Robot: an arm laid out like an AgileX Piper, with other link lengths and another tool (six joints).
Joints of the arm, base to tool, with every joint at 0 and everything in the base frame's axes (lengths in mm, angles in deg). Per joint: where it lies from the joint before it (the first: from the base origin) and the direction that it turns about. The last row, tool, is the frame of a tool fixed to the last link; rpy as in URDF.
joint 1: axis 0 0 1 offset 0 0 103.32
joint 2: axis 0 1 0 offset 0 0 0
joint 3: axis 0 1 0 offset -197.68 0 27.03
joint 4: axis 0.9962 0 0.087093 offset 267.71 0 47.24
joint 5: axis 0 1 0 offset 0 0 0
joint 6: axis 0.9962 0 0.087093 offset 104.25 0 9.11
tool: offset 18.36 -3 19.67 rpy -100.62 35.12 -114.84
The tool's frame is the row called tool.
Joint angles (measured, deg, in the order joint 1, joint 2, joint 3, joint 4, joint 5, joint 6), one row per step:
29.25, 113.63, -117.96, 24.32, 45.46, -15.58
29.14, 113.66, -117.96, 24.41, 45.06, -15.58
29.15, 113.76, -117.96, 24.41, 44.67, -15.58
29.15, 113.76, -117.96, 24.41, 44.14, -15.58
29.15, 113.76, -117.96, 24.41, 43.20, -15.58
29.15, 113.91, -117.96, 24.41, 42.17, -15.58
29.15, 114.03, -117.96, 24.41, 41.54, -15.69
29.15, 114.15, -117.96, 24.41, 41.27, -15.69
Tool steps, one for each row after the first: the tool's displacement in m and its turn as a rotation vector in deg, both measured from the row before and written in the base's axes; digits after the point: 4 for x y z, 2 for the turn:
0.0010, -0.0007, 0.0005, 0.26, -0.24, -0.26
0.0007, 0.0002, -0.0001, 0.15, -0.21, -0.15
0.0007, -0.0001, 0.0010, 0.27, -0.40, -0.22
0.0012, -0.0002, 0.0017, 0.47, -0.72, -0.38
0.0017, 0.0001, 0.0006, 0.44, -0.66, -0.42
0.0011, 0.0001, 0.0002, 0.19, -0.45, -0.20
0.0007, 0.0001, -0.0005, 0.08, -0.10, -0.11

